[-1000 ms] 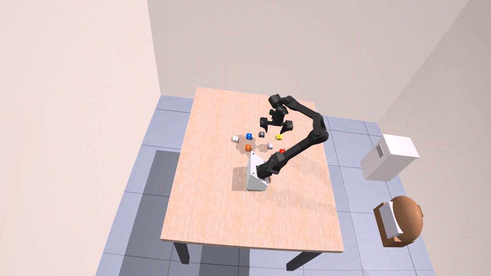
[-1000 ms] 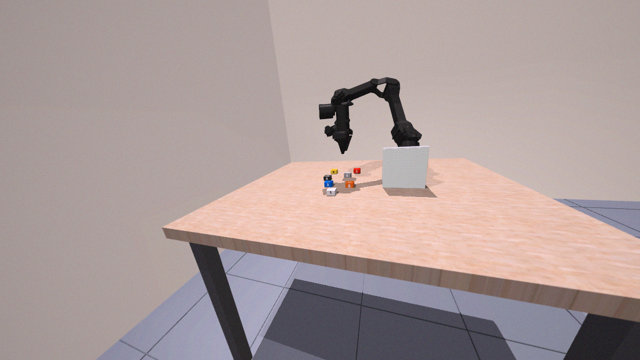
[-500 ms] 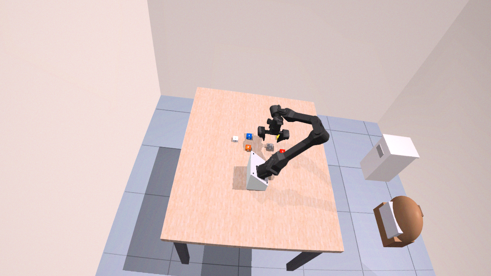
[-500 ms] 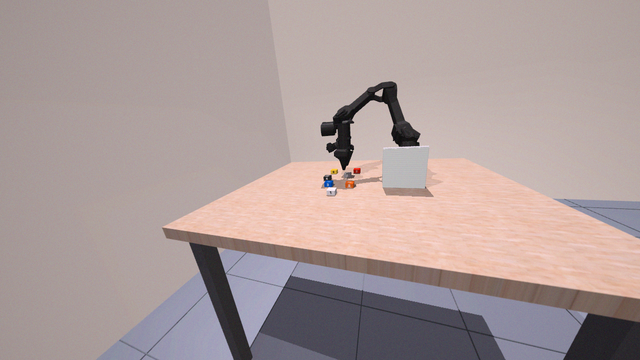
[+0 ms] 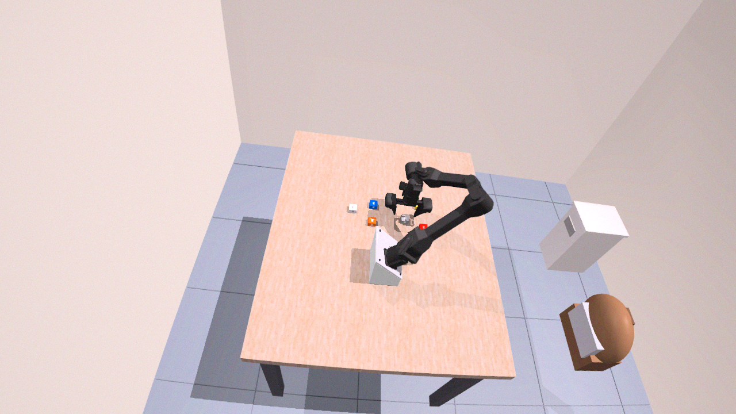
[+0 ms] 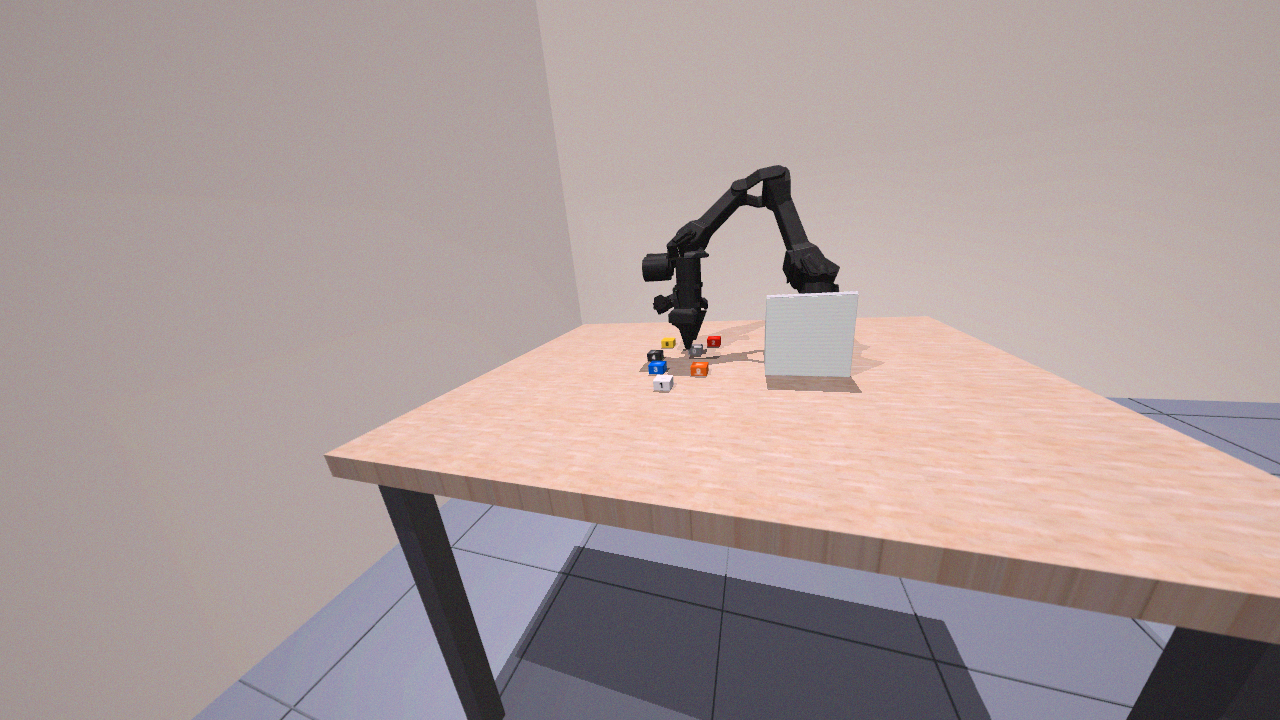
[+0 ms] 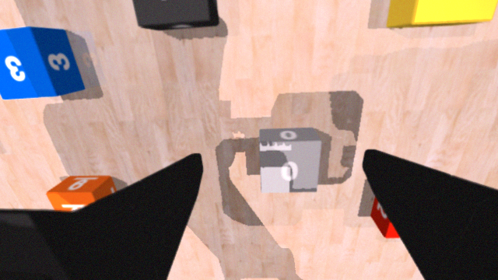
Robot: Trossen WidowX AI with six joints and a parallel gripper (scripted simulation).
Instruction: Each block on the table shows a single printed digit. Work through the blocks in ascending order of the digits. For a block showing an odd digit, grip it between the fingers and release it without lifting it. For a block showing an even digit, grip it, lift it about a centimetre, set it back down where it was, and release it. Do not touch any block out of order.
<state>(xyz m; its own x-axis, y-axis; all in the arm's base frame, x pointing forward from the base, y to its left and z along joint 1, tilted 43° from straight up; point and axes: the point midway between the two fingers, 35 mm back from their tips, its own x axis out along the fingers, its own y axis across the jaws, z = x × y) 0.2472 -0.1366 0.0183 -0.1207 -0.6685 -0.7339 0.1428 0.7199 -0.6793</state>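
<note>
The grey block 0 is 10 mm below my gripper tip and 10 mm behind it. Round my gripper tip: black block 4: 90 mm ahead, 30 mm to the left, 10 mm below; then yellow block: 80 mm to the right, 60 mm ahead, 10 mm below; then red block marked 2: 70 mm to the right, 60 mm behind, 10 mm below.
</note>
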